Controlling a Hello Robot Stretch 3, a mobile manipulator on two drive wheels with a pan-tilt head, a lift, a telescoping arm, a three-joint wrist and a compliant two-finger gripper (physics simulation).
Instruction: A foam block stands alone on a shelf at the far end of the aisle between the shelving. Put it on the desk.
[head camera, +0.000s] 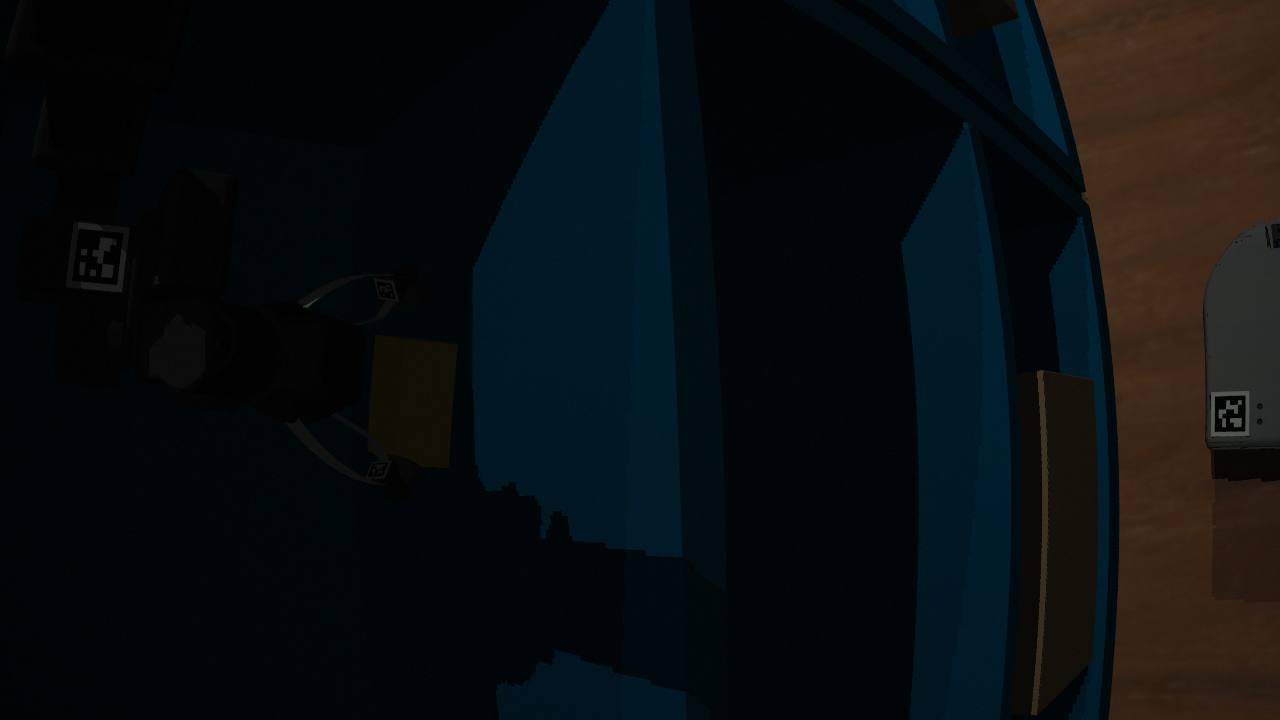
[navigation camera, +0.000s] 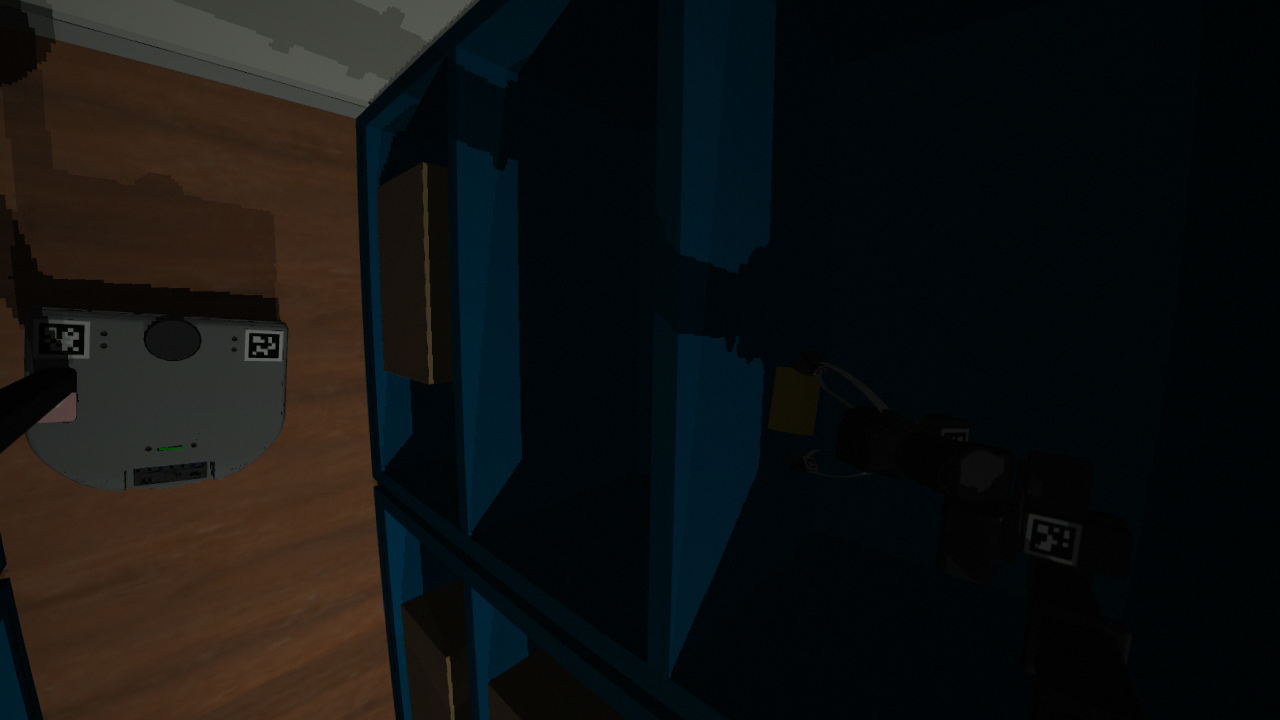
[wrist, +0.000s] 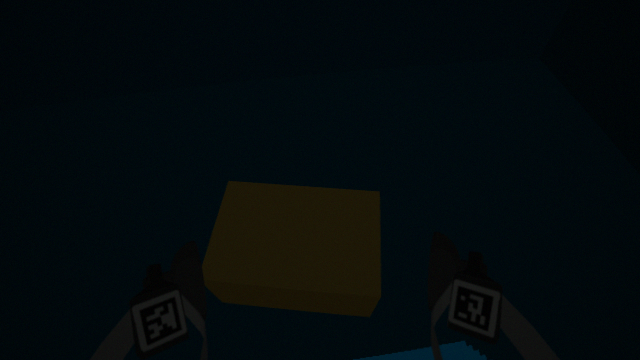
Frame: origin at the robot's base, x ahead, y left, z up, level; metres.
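Seen in the pictures: gripper, between the fingertips: (head camera: 410, 385) (navigation camera: 794, 409) (wrist: 316, 263); robot's base, origin of its link: (navigation camera: 173, 337).
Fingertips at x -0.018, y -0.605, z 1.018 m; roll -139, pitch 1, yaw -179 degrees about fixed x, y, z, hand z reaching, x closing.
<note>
Offsets run from my fingertips to a thing's middle. "spot": to the spot under its first point. Level surfaces: height alone.
The yellow foam block {0.005 m down, 0.010 m ahead, 0.011 m right} (head camera: 413, 402) (navigation camera: 793, 400) (wrist: 295, 235) is in a dark blue shelf compartment. My gripper (head camera: 409, 385) (navigation camera: 804, 411) (wrist: 316, 263) is open, with its fingers on either side of the block's near part. In the wrist view the block is close to the left finger, and a wider gap separates it from the right finger. The compartment is dark, so whether the left finger touches the block is hard to tell. The desk does not show in these views.
A blue upright shelf board {spot: 0.047 m down, 0.013 m back, 0.247 m left} (head camera: 702, 358) (navigation camera: 662, 501) stands beside the compartment. Brown boxes {spot: 0.750 m down, 0.162 m ahead, 0.243 m left} (head camera: 1065, 528) (navigation camera: 411, 277) stand in other compartments. My grey base (head camera: 1248, 331) (navigation camera: 116, 402) is on the brown wooden floor {1.018 m down} (head camera: 1181, 134) (navigation camera: 313, 223). A pale wall (navigation camera: 268, 35) shows beyond the shelving.
</note>
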